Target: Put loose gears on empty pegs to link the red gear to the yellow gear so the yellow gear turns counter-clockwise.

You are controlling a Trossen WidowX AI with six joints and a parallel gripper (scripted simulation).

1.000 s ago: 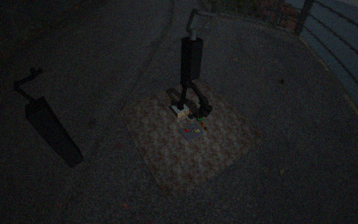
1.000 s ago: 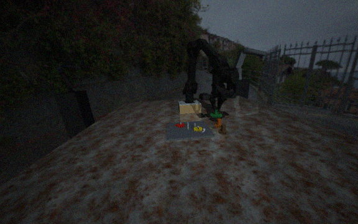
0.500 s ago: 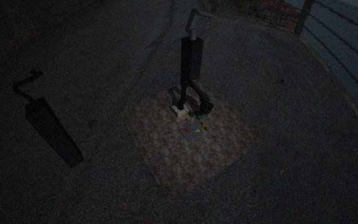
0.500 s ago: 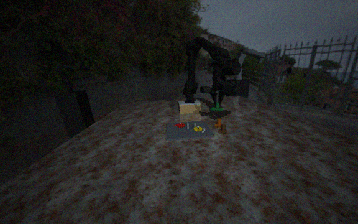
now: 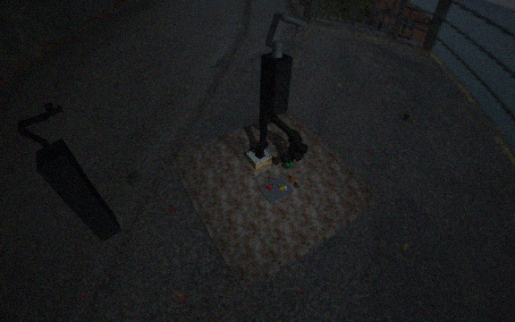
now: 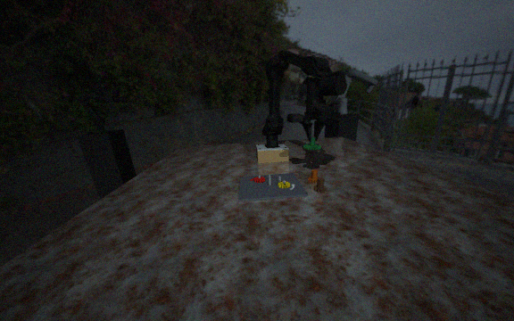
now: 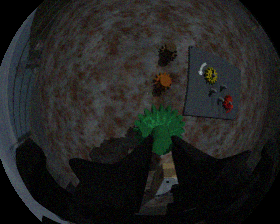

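Now: gripper tip 140 mm to the left of the yellow gear, 120 mm above it and 80 mm short of it. From my gripper tip the other things lie so: orange gear: 120 mm below, 60 mm ahead, 20 mm to the right; then brown gear: 130 mm ahead, 120 mm below, 40 mm to the right; then green gear: 10 mm below.
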